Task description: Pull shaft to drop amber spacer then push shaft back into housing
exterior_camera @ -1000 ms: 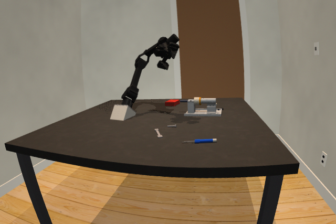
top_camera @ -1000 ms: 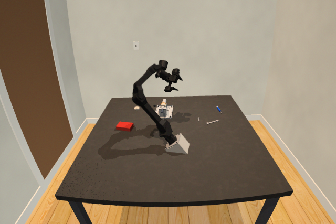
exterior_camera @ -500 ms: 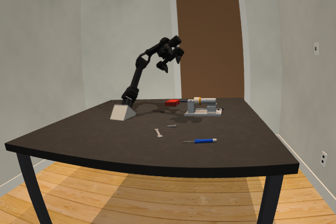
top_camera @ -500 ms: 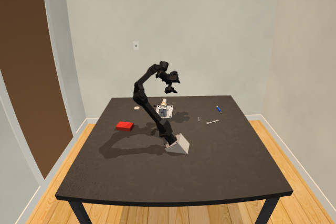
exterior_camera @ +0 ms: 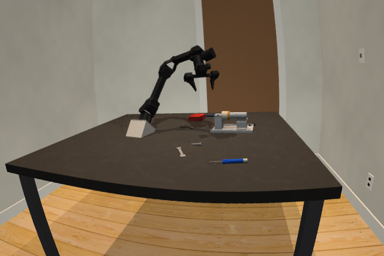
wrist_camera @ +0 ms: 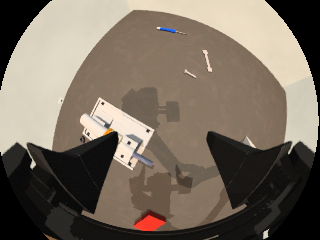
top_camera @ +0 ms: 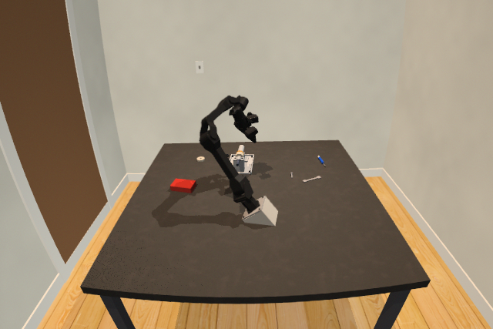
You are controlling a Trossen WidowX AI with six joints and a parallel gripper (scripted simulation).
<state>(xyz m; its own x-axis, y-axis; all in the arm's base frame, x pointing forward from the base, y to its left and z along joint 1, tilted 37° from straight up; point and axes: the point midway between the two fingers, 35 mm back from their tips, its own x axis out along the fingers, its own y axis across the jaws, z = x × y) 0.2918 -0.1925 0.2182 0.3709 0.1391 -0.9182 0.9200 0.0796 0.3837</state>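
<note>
Right now my hand is 90 mm short of the dark shaft, 50 mm to the right of it and 180 mm above it. Round my hand: bolt 30 mm behind, 240 mm to the right, 250 mm below; then shaft fixture 160 mm ahead, 40 mm to the left, 210 mm below; then amber spacer 130 mm ahead, 40 mm to the left, 180 mm below.
</note>
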